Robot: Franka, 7 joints.
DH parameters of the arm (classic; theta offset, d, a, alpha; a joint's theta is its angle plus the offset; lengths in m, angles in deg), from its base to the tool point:
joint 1: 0 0.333 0 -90
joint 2: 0 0 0 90
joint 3: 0 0.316 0.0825 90
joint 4: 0 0 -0.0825 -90
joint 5: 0 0.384 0 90
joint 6: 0 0 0.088 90
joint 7: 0 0.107 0 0
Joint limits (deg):
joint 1: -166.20..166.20
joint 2: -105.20..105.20
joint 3: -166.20..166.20
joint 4: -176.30..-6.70
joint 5: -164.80..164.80
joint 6: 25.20..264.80
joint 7: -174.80..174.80
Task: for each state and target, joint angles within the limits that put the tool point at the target. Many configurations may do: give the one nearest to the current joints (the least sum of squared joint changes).
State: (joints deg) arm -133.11 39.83 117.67 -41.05 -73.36 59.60 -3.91
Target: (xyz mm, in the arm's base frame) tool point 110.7 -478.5 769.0
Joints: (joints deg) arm -131.52 40.28 116.90 -60.17 -64.39 41.90 -3.91
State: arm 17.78 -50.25 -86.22 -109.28 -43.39 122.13 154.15
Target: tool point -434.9 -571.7 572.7
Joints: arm -0.39 -54.82 -93.41 -77.61 -44.96 129.87 154.15
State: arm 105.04 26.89 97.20 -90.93 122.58 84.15 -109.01
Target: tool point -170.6 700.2 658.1
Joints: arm 64.12 55.69 74.25 -66.96 131.47 88.67 -109.01
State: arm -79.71 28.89 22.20 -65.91 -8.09 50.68 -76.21
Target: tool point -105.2 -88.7 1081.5
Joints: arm -93.34 -18.30 -8.94 -30.58 -22.61 75.95 -76.21
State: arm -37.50 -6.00 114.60 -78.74 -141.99 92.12 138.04
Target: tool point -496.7 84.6 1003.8
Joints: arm 16.11 -18.38 142.37 -44.50 -154.14 99.38 138.04
